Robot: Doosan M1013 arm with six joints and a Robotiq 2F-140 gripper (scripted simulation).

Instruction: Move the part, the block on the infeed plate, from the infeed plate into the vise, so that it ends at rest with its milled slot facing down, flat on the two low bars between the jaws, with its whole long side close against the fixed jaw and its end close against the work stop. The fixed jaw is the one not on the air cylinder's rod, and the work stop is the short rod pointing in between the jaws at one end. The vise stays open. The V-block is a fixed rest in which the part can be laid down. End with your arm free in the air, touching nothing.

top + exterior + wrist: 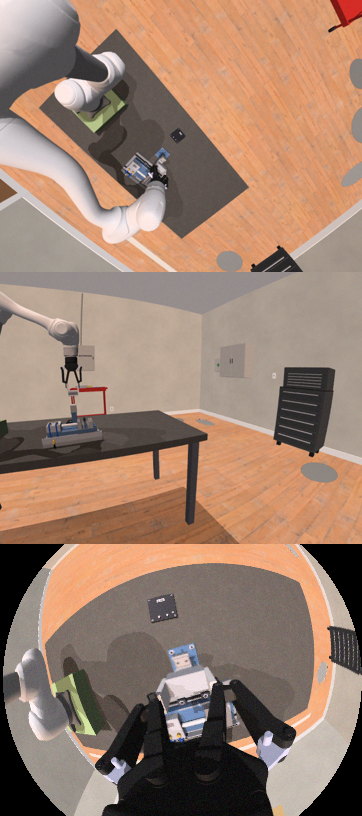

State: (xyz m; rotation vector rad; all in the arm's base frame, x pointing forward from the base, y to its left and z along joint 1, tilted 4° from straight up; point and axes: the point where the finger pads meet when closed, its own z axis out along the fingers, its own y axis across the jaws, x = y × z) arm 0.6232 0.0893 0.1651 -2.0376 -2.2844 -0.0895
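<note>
Right now the part is 30 mm below my hand. Also, from my hand: black infeed plate (50 mm behind, 190 mm to the left, 260 mm below).
</note>
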